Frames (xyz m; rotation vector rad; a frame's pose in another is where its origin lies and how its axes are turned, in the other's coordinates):
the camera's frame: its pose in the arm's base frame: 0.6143 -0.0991 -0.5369 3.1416 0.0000 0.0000
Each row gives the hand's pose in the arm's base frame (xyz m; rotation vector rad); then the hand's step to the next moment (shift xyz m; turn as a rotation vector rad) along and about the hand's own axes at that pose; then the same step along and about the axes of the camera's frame.
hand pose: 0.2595 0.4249 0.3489 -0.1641 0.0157 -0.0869
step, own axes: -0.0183 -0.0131 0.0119 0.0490 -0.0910 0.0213
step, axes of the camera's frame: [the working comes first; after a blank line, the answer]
step, axes of the arm's base frame: -0.0191 -0.0093 0.0140 0.0415 -0.0903 0.0355

-0.0191 0.0093 -0.0140 0.0415 0.0903 -0.0355
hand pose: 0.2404 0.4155 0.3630 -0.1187 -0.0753 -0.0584
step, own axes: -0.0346 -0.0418 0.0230 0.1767 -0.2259 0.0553
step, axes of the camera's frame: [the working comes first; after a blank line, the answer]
step, axes of the arm's base frame: -0.0387 -0.0368 0.0249 0.1578 -0.2268 0.0948

-0.0387 0.0368 -0.0249 0.1578 0.2268 -0.0948
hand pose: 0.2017 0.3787 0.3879 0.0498 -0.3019 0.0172
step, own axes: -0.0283 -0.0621 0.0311 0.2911 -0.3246 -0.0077
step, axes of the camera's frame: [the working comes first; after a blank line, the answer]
step, axes of the arm's base frame: -0.0347 -0.0639 0.0183 0.2881 -0.3210 0.0642

-0.0347 0.0639 -0.0183 0.2881 0.3210 -0.0642
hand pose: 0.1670 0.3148 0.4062 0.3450 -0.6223 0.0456
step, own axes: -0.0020 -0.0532 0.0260 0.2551 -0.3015 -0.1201
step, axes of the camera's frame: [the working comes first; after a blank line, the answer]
step, axes of the arm's base frame: -0.0086 -0.0586 0.0024 0.3188 -0.2599 -0.0347

-0.0086 0.0586 -0.0024 0.3188 0.2599 0.0347
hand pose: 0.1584 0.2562 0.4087 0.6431 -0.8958 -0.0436
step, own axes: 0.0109 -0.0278 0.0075 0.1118 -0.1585 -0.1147
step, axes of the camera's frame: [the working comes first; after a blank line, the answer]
step, axes of the arm's base frame: 0.0077 -0.0296 -0.0038 0.1914 -0.1041 -0.0574

0.0077 0.0296 0.0038 0.1914 0.1041 0.0574
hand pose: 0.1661 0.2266 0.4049 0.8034 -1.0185 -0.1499
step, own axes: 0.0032 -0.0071 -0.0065 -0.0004 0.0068 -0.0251
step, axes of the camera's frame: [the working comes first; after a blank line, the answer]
step, axes of the arm's base frame: 0.0087 -0.0031 -0.0042 0.0183 0.0183 -0.0026

0.0087 0.0031 0.0042 0.0183 -0.0183 0.0026
